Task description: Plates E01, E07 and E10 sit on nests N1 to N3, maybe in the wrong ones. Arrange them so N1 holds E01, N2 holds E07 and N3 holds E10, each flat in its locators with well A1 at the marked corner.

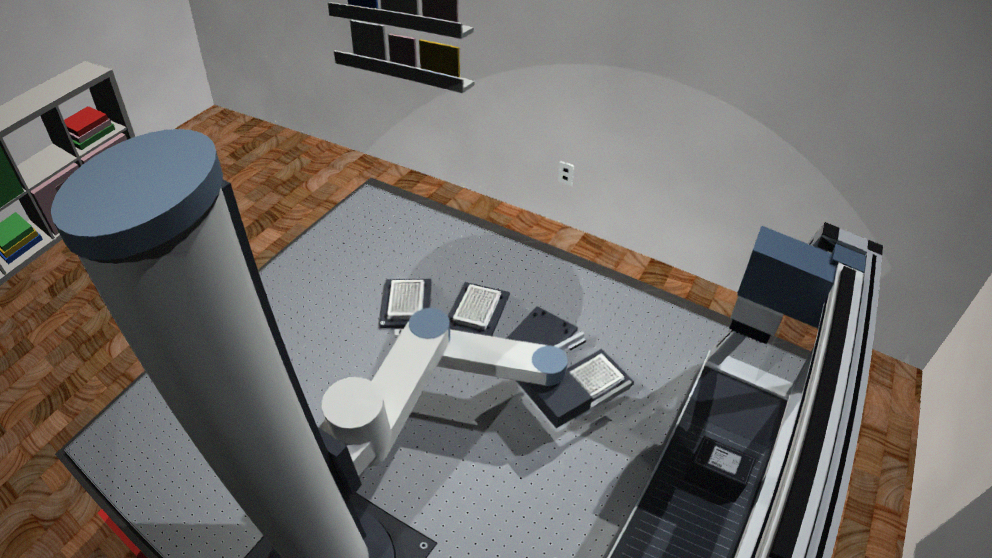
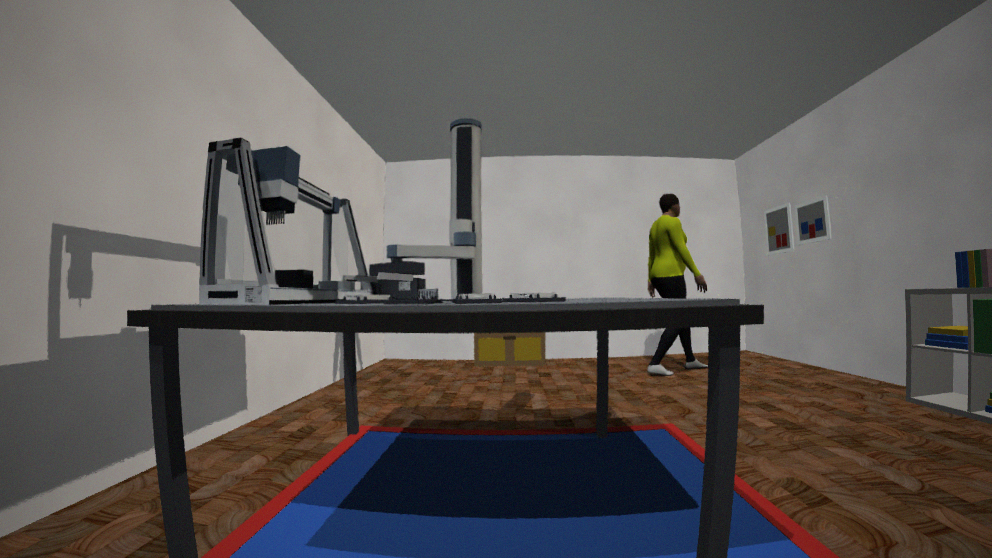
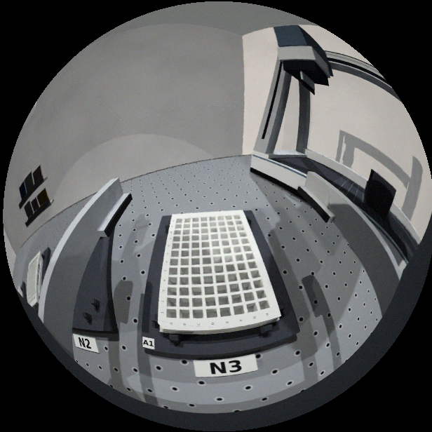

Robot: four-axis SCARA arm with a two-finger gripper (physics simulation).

The pictures show: my gripper, an out nest, a nest N2 and a nest N3.
My gripper shows as well in image 2.
